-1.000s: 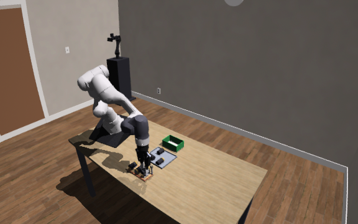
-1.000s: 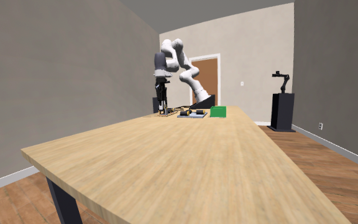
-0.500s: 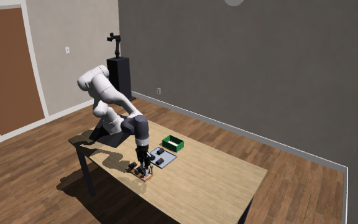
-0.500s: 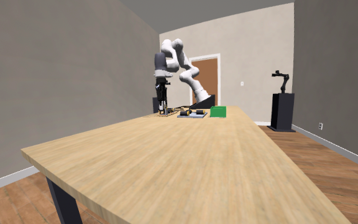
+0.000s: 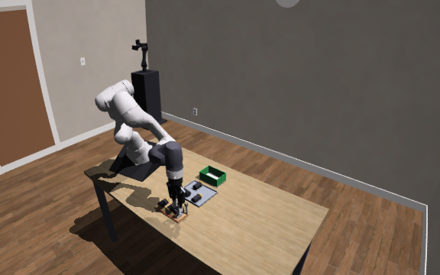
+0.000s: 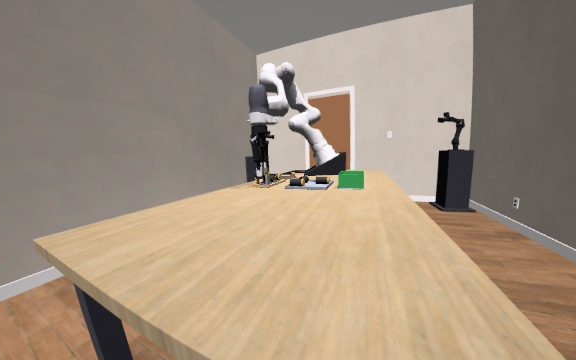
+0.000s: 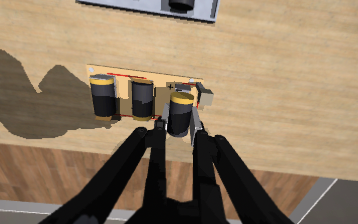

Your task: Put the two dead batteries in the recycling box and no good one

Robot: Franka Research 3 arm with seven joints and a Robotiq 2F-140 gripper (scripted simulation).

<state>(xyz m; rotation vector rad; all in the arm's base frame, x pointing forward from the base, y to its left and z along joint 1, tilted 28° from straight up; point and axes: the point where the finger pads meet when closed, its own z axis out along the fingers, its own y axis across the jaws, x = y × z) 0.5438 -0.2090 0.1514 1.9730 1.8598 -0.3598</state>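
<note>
My gripper is now 40 mm to the right of the bulb and 30 mm short of it. Also, from my hand: green recycling box (410 mm to the left, 70 mm below, 50 mm behind); then grey tray (230 mm to the left, 80 mm below, 50 mm behind).
</note>
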